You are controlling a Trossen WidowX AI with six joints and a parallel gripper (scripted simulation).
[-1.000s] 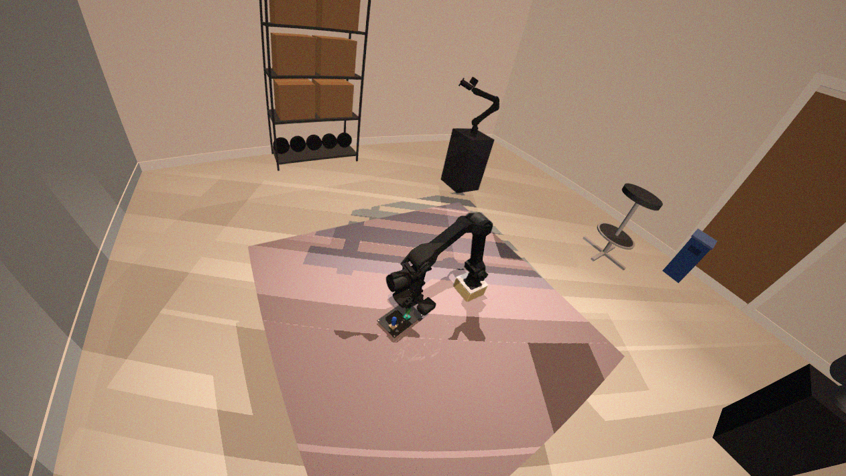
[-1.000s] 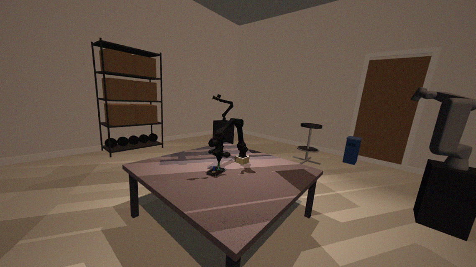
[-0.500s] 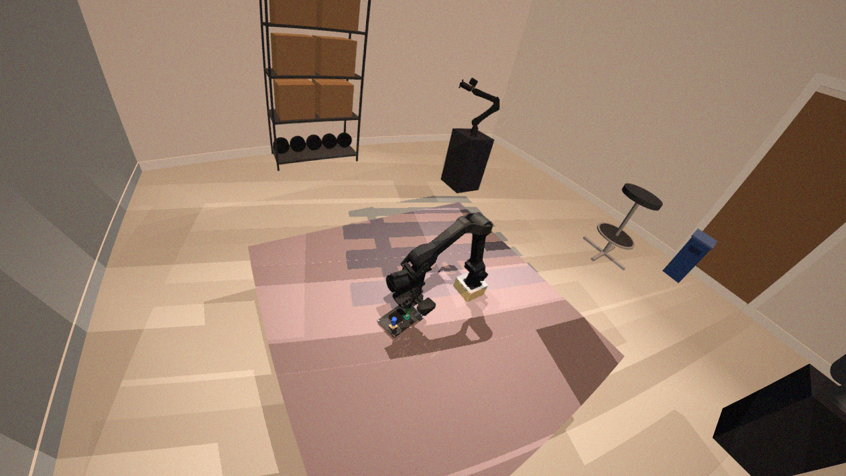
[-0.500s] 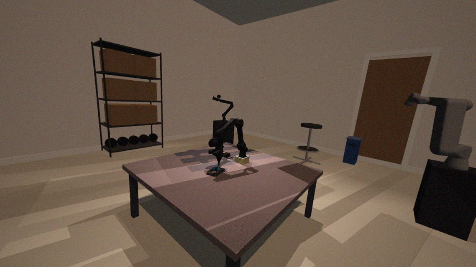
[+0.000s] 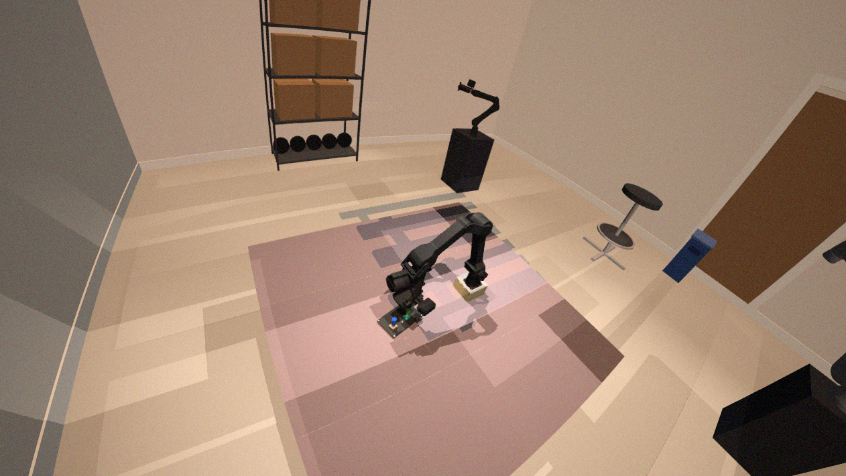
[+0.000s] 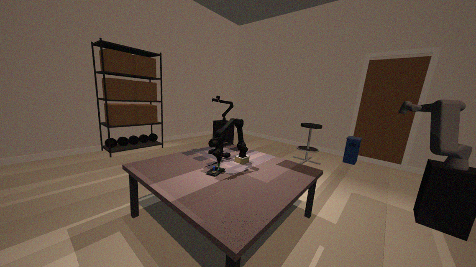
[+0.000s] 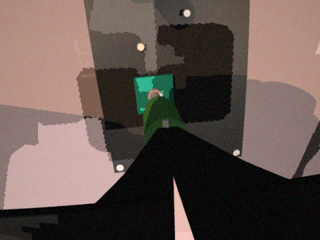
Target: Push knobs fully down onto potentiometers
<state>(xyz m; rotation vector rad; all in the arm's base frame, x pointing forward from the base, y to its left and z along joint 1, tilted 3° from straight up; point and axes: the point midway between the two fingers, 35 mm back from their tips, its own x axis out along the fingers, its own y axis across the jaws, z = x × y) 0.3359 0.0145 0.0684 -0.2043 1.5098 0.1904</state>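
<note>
Right now the blue knob is 70 mm ahead of my gripper tip, 20 mm to the left of it and 20 mm below it. Round my gripper tip: green knob: 10 mm below.
</note>
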